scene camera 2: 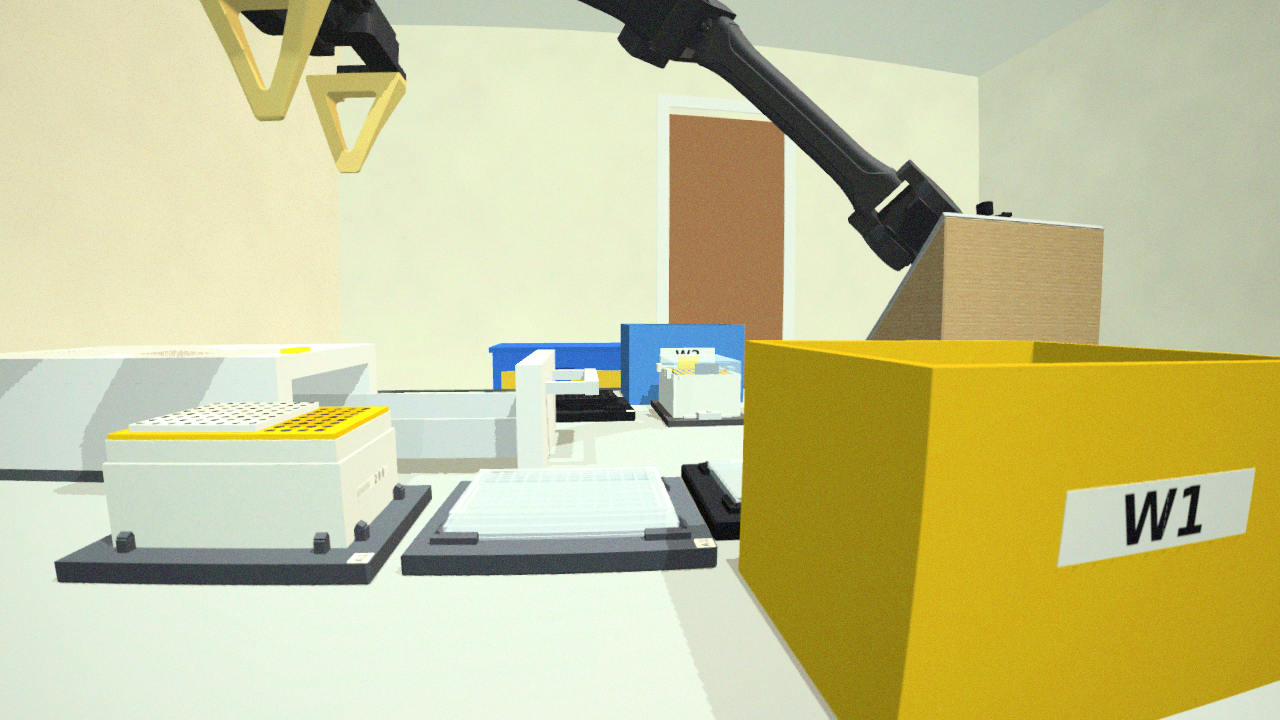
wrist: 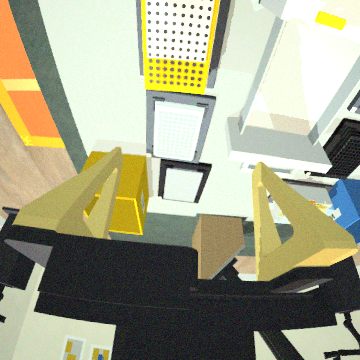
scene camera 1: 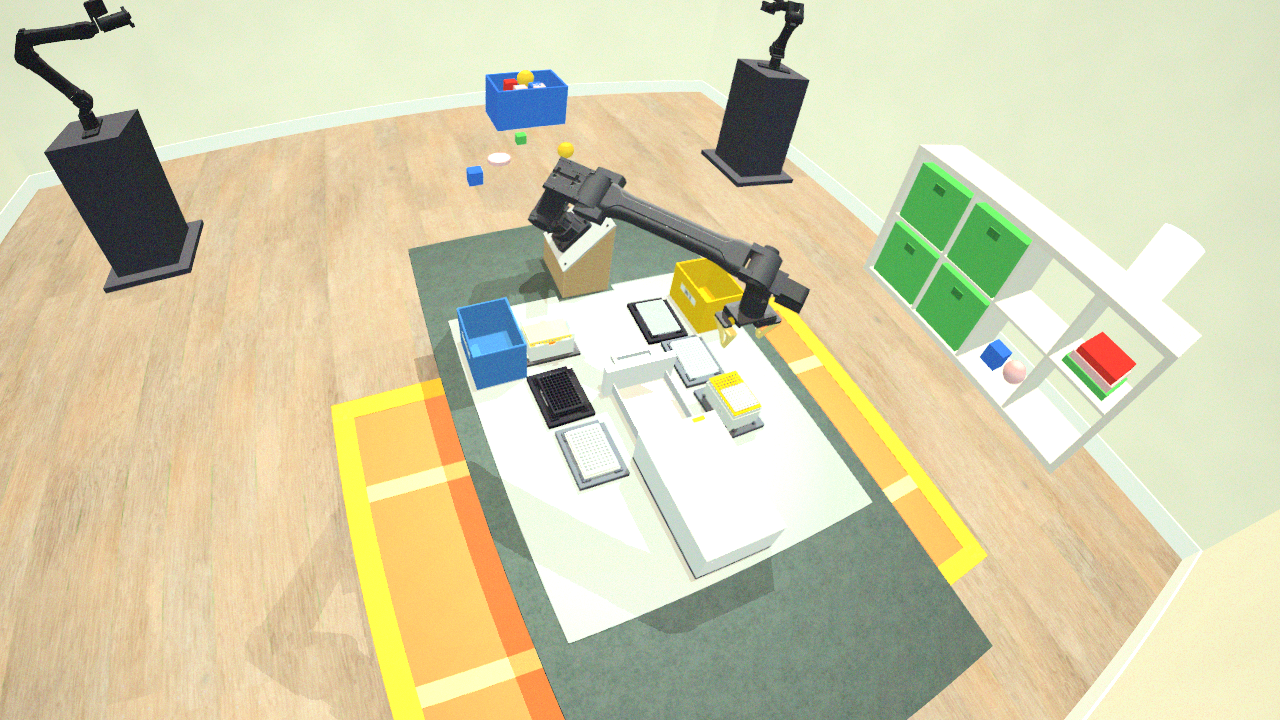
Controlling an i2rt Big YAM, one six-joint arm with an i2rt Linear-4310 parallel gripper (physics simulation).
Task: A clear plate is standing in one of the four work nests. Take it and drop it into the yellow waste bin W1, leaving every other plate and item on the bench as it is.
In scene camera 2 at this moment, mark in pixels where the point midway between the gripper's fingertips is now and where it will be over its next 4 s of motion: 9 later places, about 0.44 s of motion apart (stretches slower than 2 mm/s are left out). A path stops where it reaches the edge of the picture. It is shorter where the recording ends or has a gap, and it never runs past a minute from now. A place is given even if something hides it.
My gripper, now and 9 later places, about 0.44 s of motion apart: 315, 150; 485, 259; 565, 316; 554, 306; 549, 320; 559, 430; 555, 433; 553, 441; 556, 473; 558, 475
